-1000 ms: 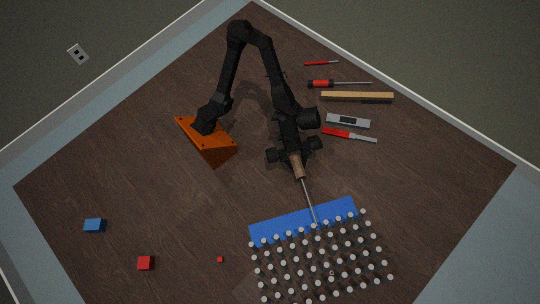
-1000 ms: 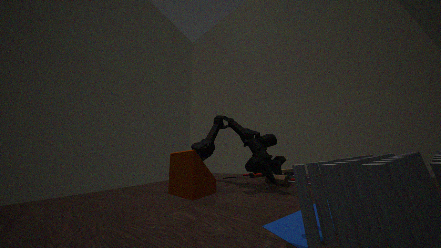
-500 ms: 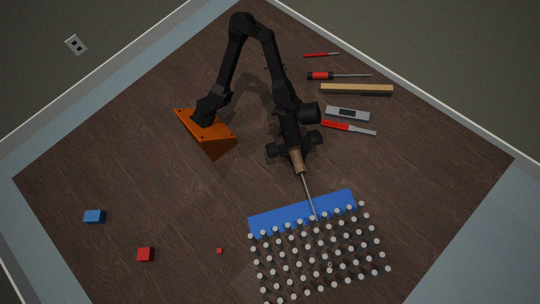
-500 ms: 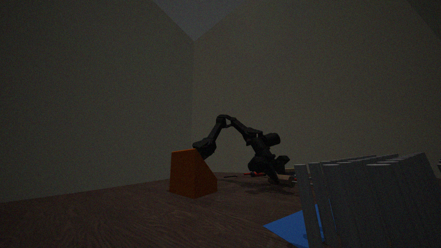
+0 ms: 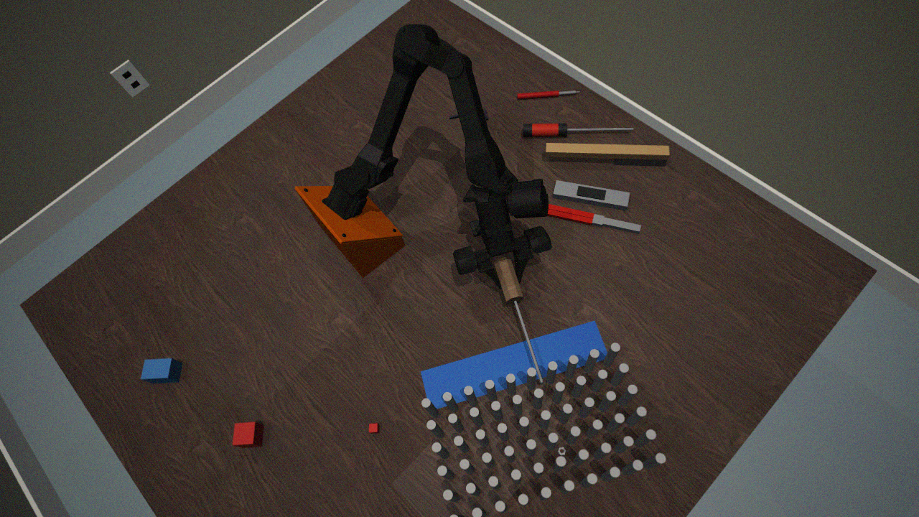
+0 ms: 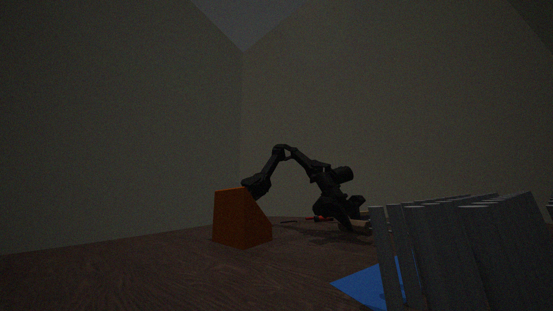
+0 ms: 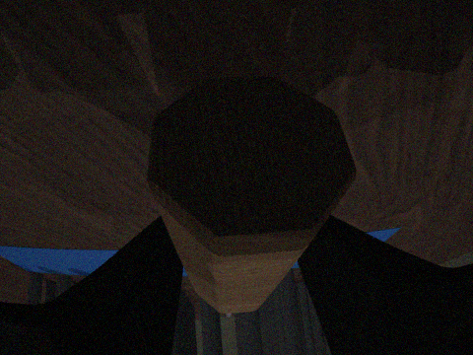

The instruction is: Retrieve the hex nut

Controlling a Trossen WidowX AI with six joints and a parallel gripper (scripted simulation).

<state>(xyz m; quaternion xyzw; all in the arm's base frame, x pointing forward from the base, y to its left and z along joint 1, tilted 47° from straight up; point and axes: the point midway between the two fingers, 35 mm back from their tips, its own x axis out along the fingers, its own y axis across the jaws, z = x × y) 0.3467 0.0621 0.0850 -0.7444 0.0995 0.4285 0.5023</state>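
Now: the blue taped strip 120 mm to the right of my gripper tip, 100 mm ahead of it and 30 mm below it. The rest, counted from my gripper tip: grey block 280 mm to the left, 20 mm below, 10 mm ahead; wooden-handled rod 80 mm ahead, 60 mm to the right; hex nut 260 mm ahead, 200 mm to the right, 30 mm below.
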